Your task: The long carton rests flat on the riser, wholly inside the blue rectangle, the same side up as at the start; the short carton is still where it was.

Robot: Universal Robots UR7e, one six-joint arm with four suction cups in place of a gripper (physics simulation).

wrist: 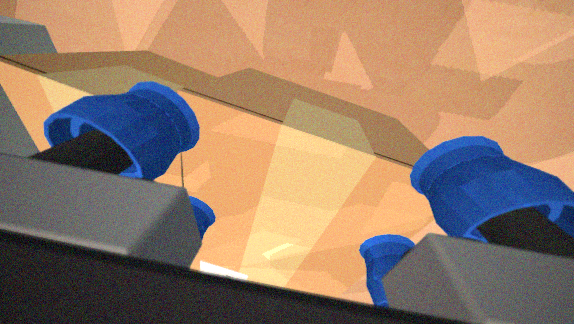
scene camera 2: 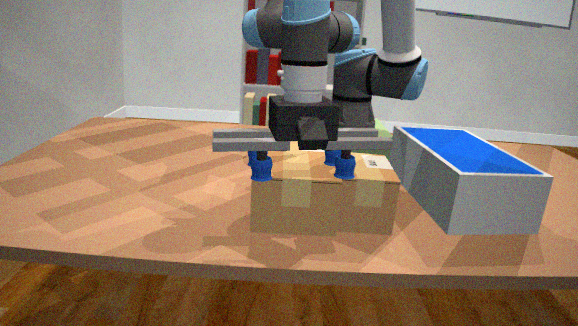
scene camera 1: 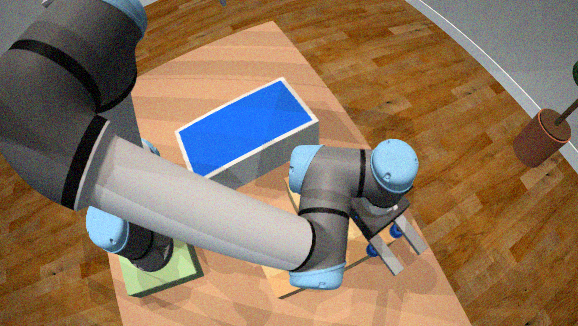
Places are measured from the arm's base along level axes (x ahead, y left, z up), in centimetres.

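Where they show: end effector, tool point: (wrist: 294,196) (scene camera 2: 299,170); arm's base, origin of the base link: (scene camera 2: 349,126) (scene camera 1: 150,245).
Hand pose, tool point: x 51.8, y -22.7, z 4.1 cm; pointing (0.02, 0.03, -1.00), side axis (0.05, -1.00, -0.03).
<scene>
Things, the pixels of their centre, and the offset from my tool point.
- long carton, body centre: (wrist: 275,228) (scene camera 2: 293,176) (scene camera 1: 324,246) dy +0.7, dx -11.2, dz -5.4 cm
- short carton, body centre: (wrist: 165,156) (scene camera 2: 361,190) dy +13.0, dx -4.2, dz -5.4 cm
- grey riser, body centre: (scene camera 2: 457,172) (scene camera 1: 245,137) dy +38.2, dx -13.3, dz -4.6 cm
- blue rectangle, body centre: (scene camera 2: 462,147) (scene camera 1: 240,125) dy +38.2, dx -13.3, dz +1.4 cm
The long carton (scene camera 2: 291,210) (scene camera 1: 277,285) (wrist: 321,169) lies flat on the table, tape stripe up, mostly hidden under the arm in scene camera 1. The short carton (scene camera 2: 375,202) (wrist: 26,88) sits against its right side, next to the riser. My gripper (scene camera 2: 302,172) (scene camera 1: 384,240) (wrist: 296,201) is down on the long carton's top, and its blue cups touch it. One pair of cups sits near the outer edge, the other close to the seam between the cartons. The grey riser (scene camera 2: 485,202) (scene camera 1: 278,149) with the blue rectangle (scene camera 2: 465,149) (scene camera 1: 246,125) is bare.
The arm's green base block (scene camera 1: 161,279) (scene camera 2: 379,125) stands behind the cartons. The riser's corner nearly touches the short carton. A bookshelf (scene camera 2: 245,40) stands behind the table. A brown plant pot (scene camera 1: 540,138) stands on the floor beyond the table's edge.
</scene>
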